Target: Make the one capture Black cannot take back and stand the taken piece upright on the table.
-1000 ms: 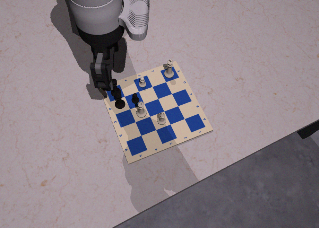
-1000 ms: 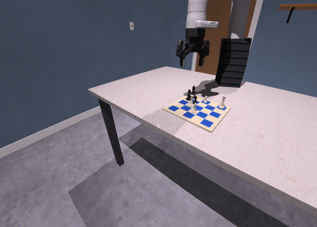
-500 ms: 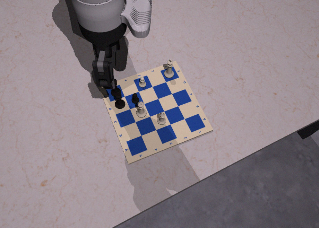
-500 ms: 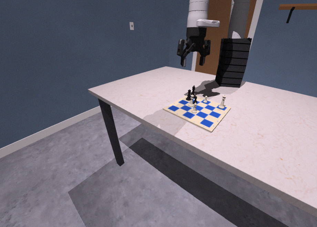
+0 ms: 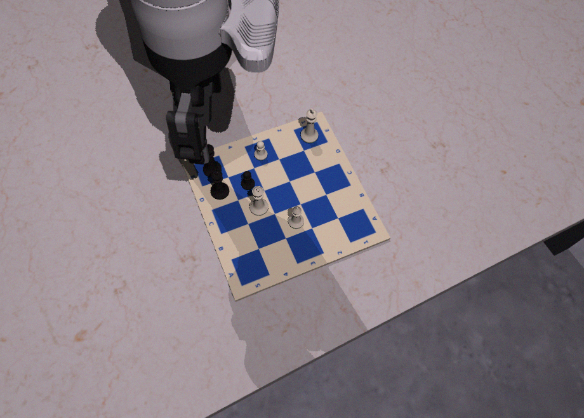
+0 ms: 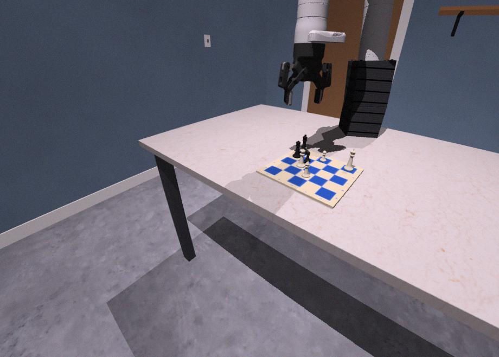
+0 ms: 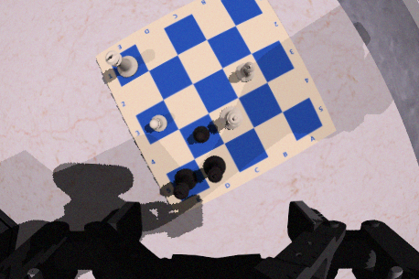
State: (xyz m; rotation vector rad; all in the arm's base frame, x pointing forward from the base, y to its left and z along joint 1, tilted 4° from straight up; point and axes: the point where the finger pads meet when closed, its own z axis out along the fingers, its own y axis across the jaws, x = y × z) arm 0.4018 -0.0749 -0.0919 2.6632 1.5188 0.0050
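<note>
Now: the tall black piece 13 cm below my hand and 4 cm behind it. From my hand the other things lie so: chessboard (17 cm below, 7 cm to the left, 5 cm ahead); white pawn (15 cm below, 7 cm to the left, 3 cm behind); black pawn (15 cm below, 4 cm to the left, 1 cm ahead).
</note>
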